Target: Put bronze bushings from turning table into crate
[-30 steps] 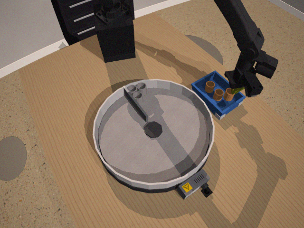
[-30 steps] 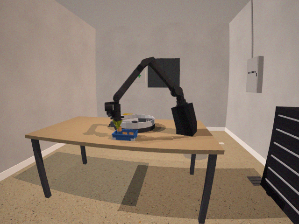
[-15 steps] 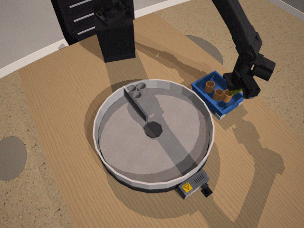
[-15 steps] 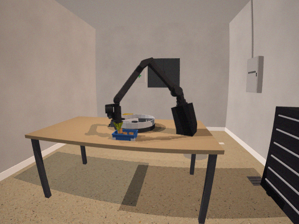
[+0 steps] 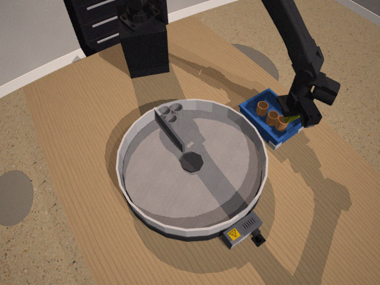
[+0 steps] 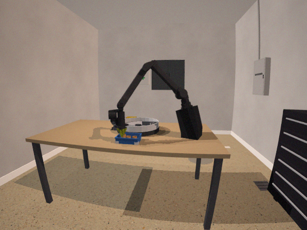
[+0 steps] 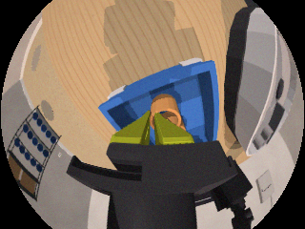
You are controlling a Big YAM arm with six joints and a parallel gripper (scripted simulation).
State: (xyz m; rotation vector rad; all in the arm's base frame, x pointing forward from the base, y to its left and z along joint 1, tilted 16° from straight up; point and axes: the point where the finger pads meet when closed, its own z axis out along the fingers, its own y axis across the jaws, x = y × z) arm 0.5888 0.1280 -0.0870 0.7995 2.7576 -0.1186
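The crate lies 50 mm behind my hand, 10 mm to the right of it and 20 mm below it. Round my hand: grey turning table (110 mm behind, 340 mm to the right).
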